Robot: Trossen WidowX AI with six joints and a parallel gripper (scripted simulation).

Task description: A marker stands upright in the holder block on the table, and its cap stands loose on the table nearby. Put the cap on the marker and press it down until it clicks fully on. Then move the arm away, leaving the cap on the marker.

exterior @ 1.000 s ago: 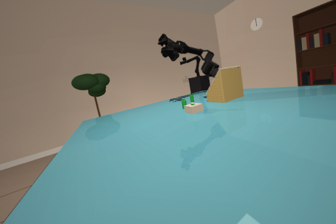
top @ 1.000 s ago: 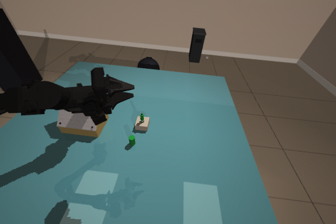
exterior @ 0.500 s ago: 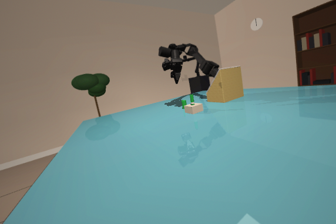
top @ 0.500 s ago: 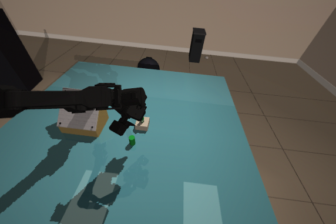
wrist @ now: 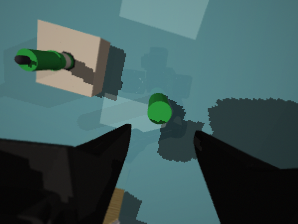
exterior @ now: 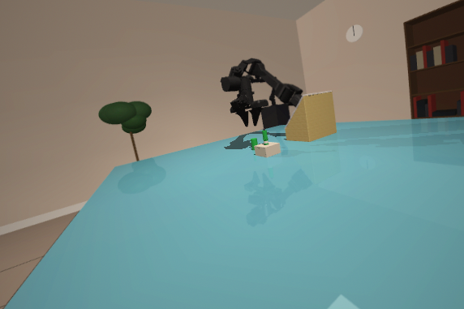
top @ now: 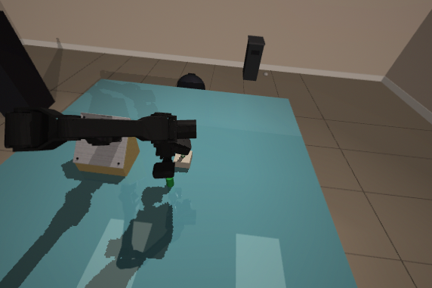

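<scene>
Now: gripper tip 8 cm above the green marker cap.
</scene>
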